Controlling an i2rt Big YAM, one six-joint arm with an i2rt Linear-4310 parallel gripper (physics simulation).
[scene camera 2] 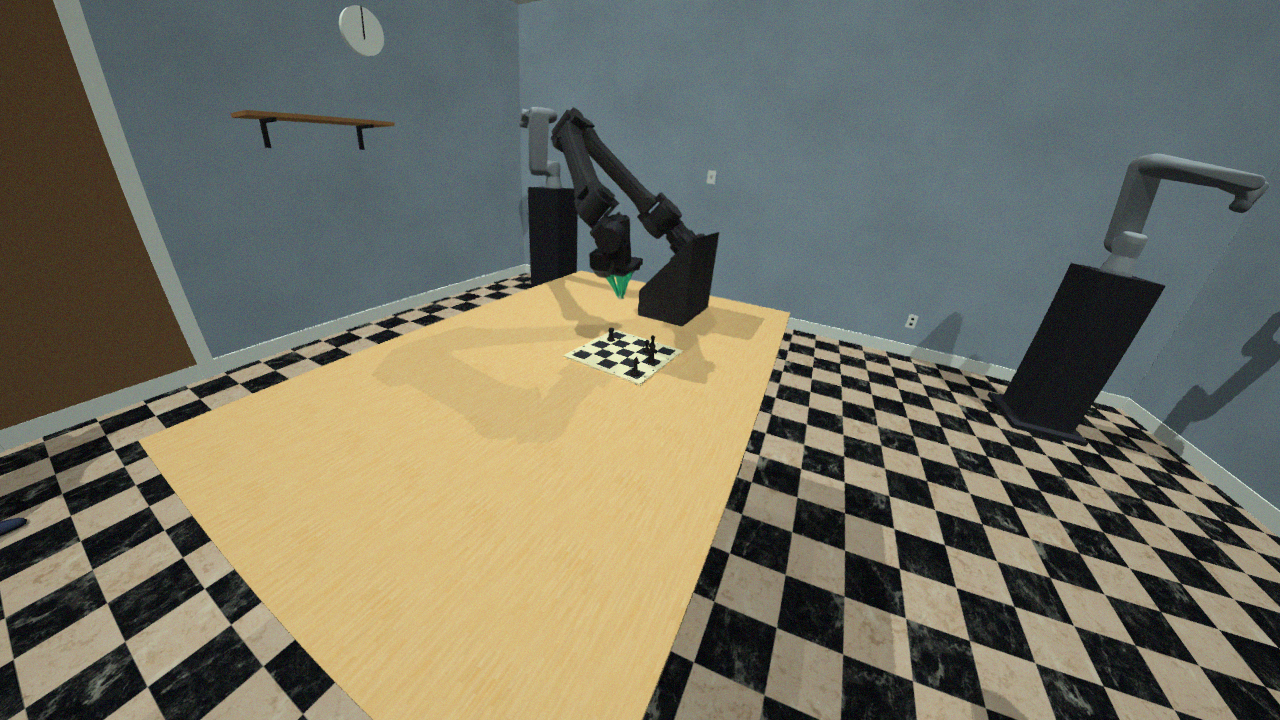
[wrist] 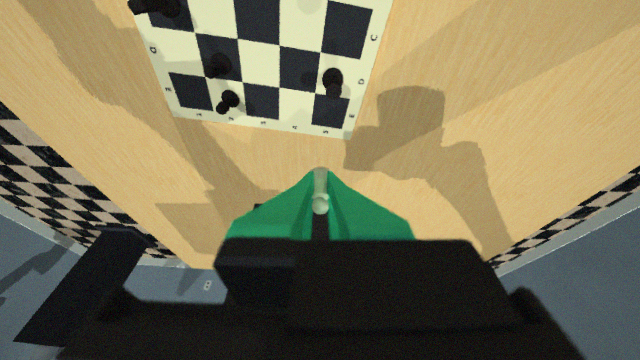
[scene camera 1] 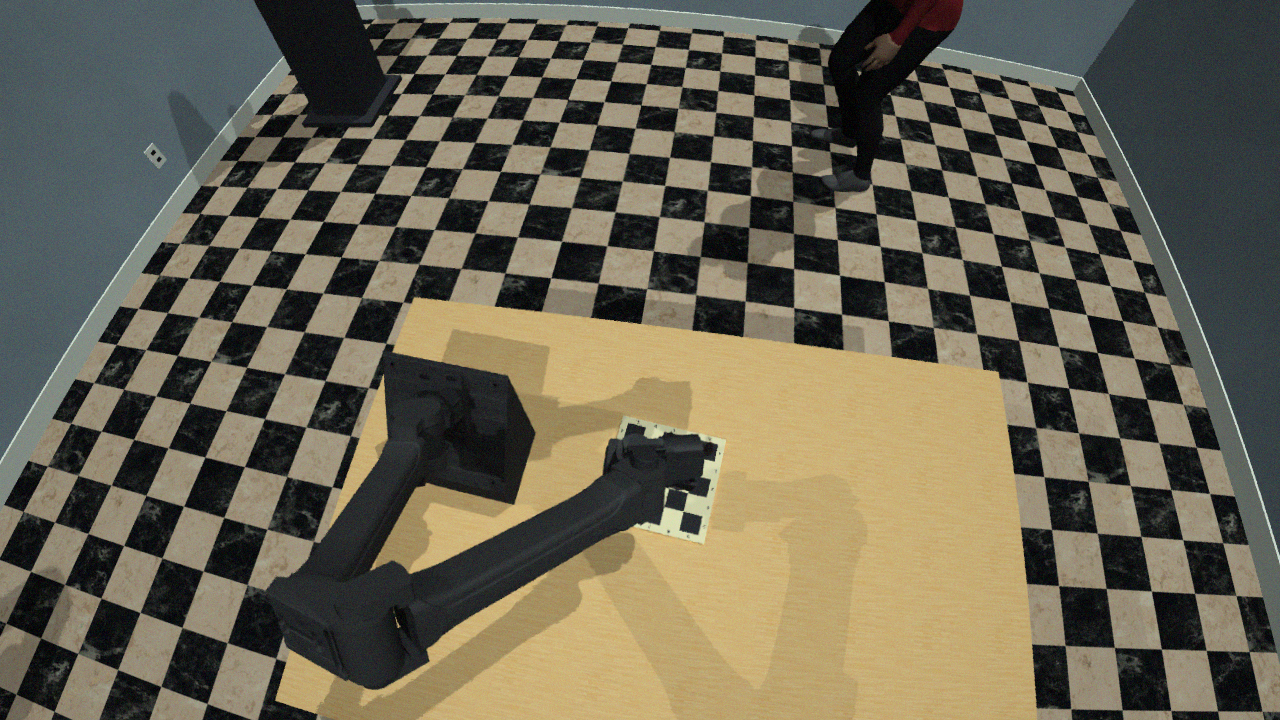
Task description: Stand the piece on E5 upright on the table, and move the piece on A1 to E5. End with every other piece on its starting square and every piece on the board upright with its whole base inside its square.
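Places are measured from the arm's base along level axes (x up, y back, z right), in metres.
Pixels of known places: gripper, fingertip midpoint: (scene camera 2: pixel 620 296) (wrist: pixel 320 179); arm's base, link origin: (scene camera 2: pixel 690 250) (scene camera 1: pixel 445 401).
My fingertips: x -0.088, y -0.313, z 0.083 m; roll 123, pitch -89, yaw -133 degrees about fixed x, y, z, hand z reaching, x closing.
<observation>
Ahead of a thing's pixels: the offset from my fingertips to its top centre. "spot": to the spot under its first point.
My gripper (scene camera 2: pixel 621 296) (wrist: pixel 320 179) has green fingers, shut on a pale piece {dx +0.027, dy +0.001, dz +0.000 m} (wrist: pixel 320 204), above the table beside the board's E edge. The arm hides the fingertips in scene camera 1. The held piece is too small to make out in scene camera 2. The board {dx -0.116, dy -0.077, dz -0.057 m} (scene camera 1: pixel 720 458) (scene camera 2: pixel 640 381) (wrist: pixel 366 60) lies flat; its dark E5 square {spot: dx -0.116, dy +0.012, dz +0.008 m} (wrist: pixel 329 114) is bare. A small dark piece {dx -0.073, dy -0.164, dz -0.124 m} (scene camera 2: pixel 635 364) stands on the near corner square, which looks like A1; that corner is outside the wrist view.
A dark piece {dx -0.083, dy -0.027, dz +0.010 m} (scene camera 2: pixel 611 333) (wrist: pixel 332 77) stands on D5. Other dark pieces stand on D2 {dx -0.085, dy -0.040, dz -0.100 m} (wrist: pixel 220 65) and E2 {dx -0.085, dy -0.005, dz -0.102 m} (wrist: pixel 229 98); a larger one on C1 {dx -0.077, dy -0.087, dz -0.133 m} (wrist: pixel 167 7) is cut by the frame. The arm's black base (scene camera 1: pixel 474 438) (scene camera 2: pixel 684 286) stands behind the board.
</observation>
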